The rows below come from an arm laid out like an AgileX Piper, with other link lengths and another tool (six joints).
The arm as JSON. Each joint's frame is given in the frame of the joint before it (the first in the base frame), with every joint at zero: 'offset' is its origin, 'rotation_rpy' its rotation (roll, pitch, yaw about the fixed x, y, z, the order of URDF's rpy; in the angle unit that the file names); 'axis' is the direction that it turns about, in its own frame. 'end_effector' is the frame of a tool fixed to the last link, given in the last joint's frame.
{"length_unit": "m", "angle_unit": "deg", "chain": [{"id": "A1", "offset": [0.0, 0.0, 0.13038], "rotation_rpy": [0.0, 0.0, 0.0], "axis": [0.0, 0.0, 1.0]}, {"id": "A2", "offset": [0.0, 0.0, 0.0], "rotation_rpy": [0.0, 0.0, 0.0], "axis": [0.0, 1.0, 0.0]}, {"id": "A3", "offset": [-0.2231, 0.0, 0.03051], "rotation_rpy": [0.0, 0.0, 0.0], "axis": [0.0, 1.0, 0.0]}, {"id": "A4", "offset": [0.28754, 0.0, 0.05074], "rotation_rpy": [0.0, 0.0, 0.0], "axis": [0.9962, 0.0, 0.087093]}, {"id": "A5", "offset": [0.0, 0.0, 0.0], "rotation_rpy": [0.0, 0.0, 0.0], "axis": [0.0, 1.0, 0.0]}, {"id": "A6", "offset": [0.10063, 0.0, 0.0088], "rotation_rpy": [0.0, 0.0, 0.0], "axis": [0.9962, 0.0, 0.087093]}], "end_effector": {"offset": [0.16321, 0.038, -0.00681], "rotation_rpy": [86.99, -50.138, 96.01]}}
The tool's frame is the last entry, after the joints.
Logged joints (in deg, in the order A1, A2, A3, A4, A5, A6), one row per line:
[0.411, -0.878, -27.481, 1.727, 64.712, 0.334]
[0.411, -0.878, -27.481, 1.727, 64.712, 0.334]
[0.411, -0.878, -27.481, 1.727, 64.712, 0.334]
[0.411, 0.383, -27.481, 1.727, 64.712, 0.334]
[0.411, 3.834, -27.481, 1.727, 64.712, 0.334]
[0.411, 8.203, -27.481, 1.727, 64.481, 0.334]
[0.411, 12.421, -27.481, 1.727, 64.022, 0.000]
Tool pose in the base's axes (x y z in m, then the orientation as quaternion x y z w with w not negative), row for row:
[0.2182, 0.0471, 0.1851, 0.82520, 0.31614, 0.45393, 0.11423]
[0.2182, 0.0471, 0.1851, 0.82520, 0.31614, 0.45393, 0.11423]
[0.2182, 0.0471, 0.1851, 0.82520, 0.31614, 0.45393, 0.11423]
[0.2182, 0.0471, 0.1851, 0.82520, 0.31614, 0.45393, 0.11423]
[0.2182, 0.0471, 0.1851, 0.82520, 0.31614, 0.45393, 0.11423]
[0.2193, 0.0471, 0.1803, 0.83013, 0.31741, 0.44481, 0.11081]
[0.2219, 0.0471, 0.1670, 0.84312, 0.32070, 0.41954, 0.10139]
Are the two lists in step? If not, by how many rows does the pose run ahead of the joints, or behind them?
The pose runs 2 rows behind the joints: the pose in row i belongs to the joints in row i - 2.
